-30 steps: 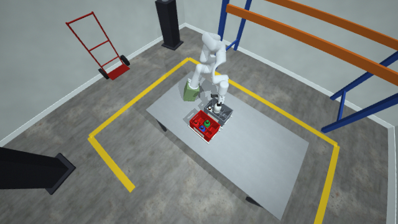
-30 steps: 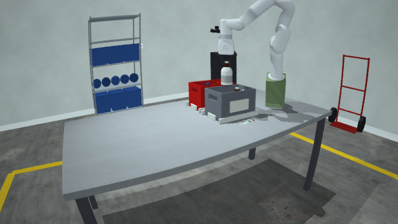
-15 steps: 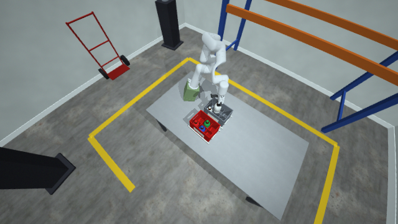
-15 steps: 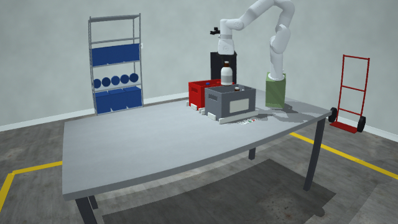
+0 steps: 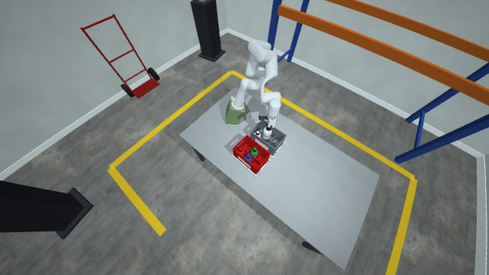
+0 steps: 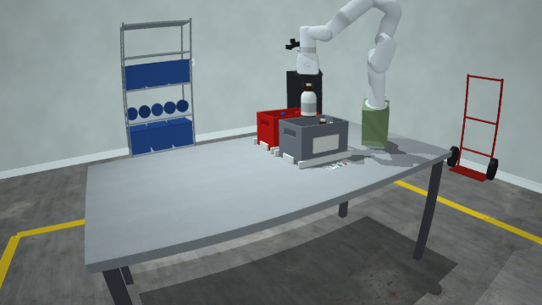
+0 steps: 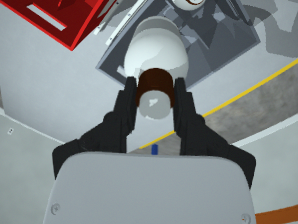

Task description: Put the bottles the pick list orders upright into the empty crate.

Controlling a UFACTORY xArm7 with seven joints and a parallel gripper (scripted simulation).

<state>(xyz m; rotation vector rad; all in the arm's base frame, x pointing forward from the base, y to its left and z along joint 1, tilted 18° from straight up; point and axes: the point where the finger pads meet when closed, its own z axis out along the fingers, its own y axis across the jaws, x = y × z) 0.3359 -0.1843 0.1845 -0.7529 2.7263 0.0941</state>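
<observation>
The grey crate lies 250 mm below my hand, 40 mm to the left of it and 10 mm ahead of it. The rest, counted from my hand: red crate 250 mm below, 190 mm to the right, 40 mm behind; green-labelled bottle 250 mm below, 150 mm to the right, 30 mm behind; white-label bottle 250 mm below, 90 mm behind, 20 mm to the left.
</observation>
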